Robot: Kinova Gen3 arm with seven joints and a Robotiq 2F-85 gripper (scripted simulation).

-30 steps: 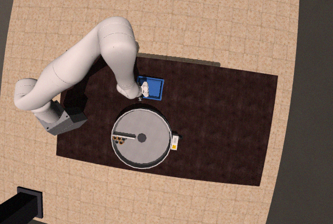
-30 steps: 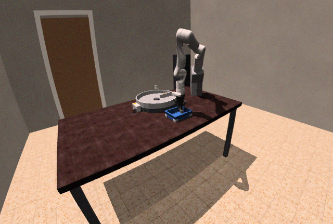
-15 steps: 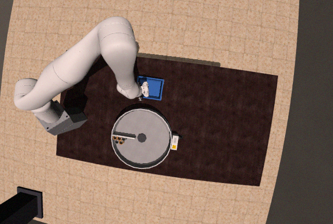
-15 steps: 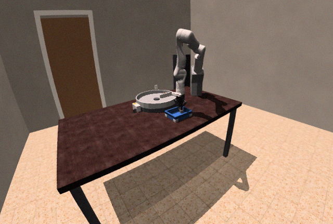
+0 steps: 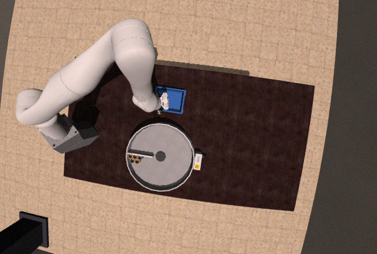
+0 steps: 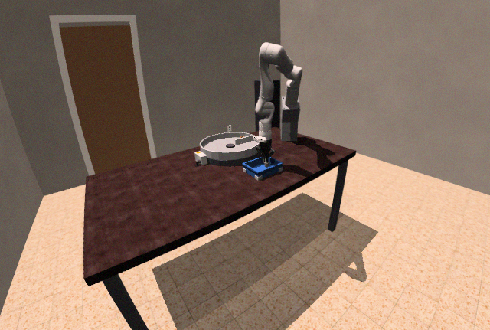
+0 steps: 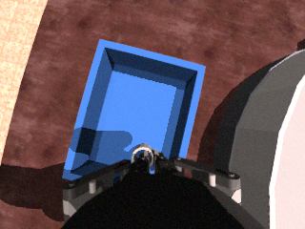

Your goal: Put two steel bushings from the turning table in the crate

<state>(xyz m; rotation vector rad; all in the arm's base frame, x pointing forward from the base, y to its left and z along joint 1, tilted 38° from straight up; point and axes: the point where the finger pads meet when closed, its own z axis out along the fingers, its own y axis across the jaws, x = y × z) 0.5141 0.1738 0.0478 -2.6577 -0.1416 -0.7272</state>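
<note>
Now: hand 5 cm short of the blue crate, 3 cm to the right of it and 2 cm above it. Also, from my hand: round grey turning table: 3 cm ahead, 33 cm to the right, 1 cm above.
</note>
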